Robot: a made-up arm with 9 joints. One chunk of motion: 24 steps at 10 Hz.
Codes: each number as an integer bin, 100 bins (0 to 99) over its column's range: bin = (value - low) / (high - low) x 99, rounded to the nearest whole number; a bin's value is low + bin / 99 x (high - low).
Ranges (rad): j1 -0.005..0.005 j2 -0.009..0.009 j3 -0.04..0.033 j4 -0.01..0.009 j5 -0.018..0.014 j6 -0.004..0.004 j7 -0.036..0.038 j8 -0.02..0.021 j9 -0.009..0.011
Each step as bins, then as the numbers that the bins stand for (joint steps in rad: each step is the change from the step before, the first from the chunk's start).
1 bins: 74 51 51 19 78 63 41 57 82
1 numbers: 0.00247 0.00027 -0.00239 -0.00635 0.00721 0.00109 -0.00535 0.00361 0.00757
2 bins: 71 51 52 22 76 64 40 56 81
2 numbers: 0.00217 0.00027 -0.00166 -0.00578 0.00657 0.00117 -0.00610 0.00319 0.00736
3 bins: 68 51 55 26 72 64 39 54 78
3 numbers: 0.00187 0.00027 0.00056 -0.00501 0.00527 0.00117 -0.00685 0.00236 0.00676
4 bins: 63 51 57 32 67 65 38 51 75
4 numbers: 0.00136 0.00027 0.00203 -0.00386 0.00366 0.00125 -0.00760 0.00112 0.00615
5 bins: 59 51 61 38 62 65 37 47 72
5 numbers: 0.00096 0.00027 0.00498 -0.00271 0.00204 0.00125 -0.00834 -0.00054 0.00555
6 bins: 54 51 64 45 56 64 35 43 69
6 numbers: 0.00045 0.00027 0.00719 -0.00136 0.00010 0.00117 -0.00984 -0.00219 0.00494
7 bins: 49 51 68 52 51 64 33 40 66
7 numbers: -0.00005 0.00027 0.01014 -0.00002 -0.00152 0.00117 -0.01133 -0.00343 0.00433
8 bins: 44 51 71 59 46 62 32 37 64
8 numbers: -0.00056 0.00027 0.01235 0.00132 -0.00313 0.00101 -0.01208 -0.00468 0.00393
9 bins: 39 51 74 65 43 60 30 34 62
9 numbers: -0.00106 0.00027 0.01457 0.00247 -0.00410 0.00085 -0.01358 -0.00592 0.00353
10 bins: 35 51 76 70 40 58 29 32 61
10 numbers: -0.00146 0.00027 0.01604 0.00343 -0.00507 0.00069 -0.01432 -0.00675 0.00332
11 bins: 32 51 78 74 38 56 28 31 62
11 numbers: -0.00177 0.00027 0.01752 0.00420 -0.00572 0.00053 -0.01507 -0.00716 0.00353
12 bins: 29 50 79 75 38 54 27 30 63
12 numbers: -0.00207 0.00009 0.01825 0.00439 -0.00572 0.00036 -0.01582 -0.00758 0.00373
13 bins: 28 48 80 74 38 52 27 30 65
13 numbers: -0.00217 -0.00027 0.01899 0.00420 -0.00572 0.00020 -0.01582 -0.00758 0.00413
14 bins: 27 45 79 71 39 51 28 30 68
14 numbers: -0.00227 -0.00082 0.01825 0.00363 -0.00539 0.00012 -0.01507 -0.00758 0.00474
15 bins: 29 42 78 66 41 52 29 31 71
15 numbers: -0.00207 -0.00136 0.01752 0.00267 -0.00475 0.00020 -0.01432 -0.00716 0.00534
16 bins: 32 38 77 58 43 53 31 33 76
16 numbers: -0.00177 -0.00209 0.01678 0.00113 -0.00410 0.00028 -0.01283 -0.00633 0.00635
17 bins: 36 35 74 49 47 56 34 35 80
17 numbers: -0.00136 -0.00264 0.01457 -0.00060 -0.00281 0.00053 -0.01059 -0.00551 0.00716
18 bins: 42 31 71 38 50 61 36 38 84
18 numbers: -0.00076 -0.00336 0.01235 -0.00271 -0.00184 0.00093 -0.00909 -0.00426 0.00797
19 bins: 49 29 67 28 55 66 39 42 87
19 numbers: -0.00005 -0.00373 0.00940 -0.00463 -0.00022 0.00133 -0.00685 -0.00261 0.00858
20 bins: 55 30 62 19 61 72 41 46 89
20 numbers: 0.00056 -0.00355 0.00572 -0.00635 0.00172 0.00182 -0.00535 -0.00095 0.00898
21 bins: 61 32 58 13 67 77 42 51 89
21 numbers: 0.00116 -0.00318 0.00277 -0.00751 0.00366 0.00222 -0.00461 0.00112 0.00898
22 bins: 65 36 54 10 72 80 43 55 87
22 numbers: 0.00157 -0.00245 -0.00018 -0.00808 0.00527 0.00246 -0.00386 0.00278 0.00858
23 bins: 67 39 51 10 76 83 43 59 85
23 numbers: 0.00177 -0.00191 -0.00239 -0.00808 0.00657 0.00271 -0.00386 0.00443 0.00817
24 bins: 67 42 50 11 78 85 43 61 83
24 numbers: 0.00177 -0.00136 -0.00313 -0.00789 0.00721 0.00287 -0.00386 0.00526 0.00777
